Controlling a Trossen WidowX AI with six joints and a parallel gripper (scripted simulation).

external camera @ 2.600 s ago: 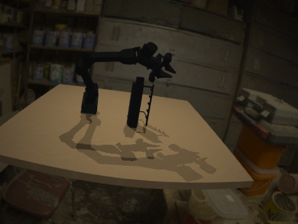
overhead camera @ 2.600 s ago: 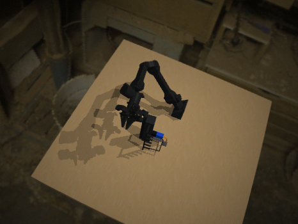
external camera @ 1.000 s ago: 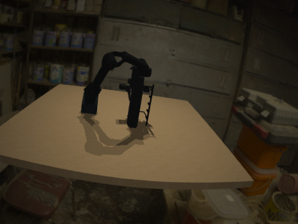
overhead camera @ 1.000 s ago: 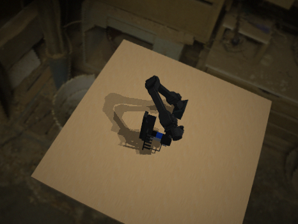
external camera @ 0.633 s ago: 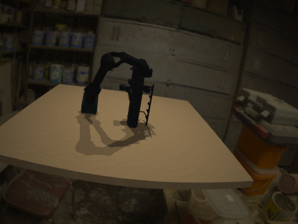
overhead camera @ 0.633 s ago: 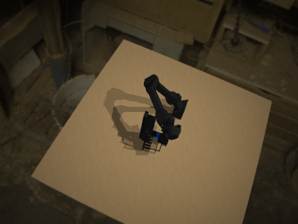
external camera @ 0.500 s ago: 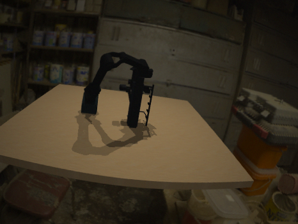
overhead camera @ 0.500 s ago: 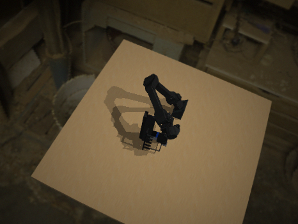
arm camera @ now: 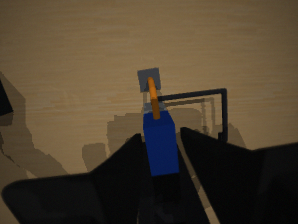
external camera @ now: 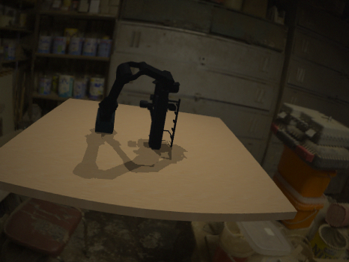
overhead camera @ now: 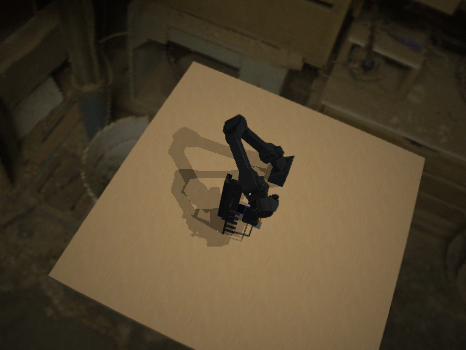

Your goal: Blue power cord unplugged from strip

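Right now the blue plug is 30 mm to the right of my gripper tip.
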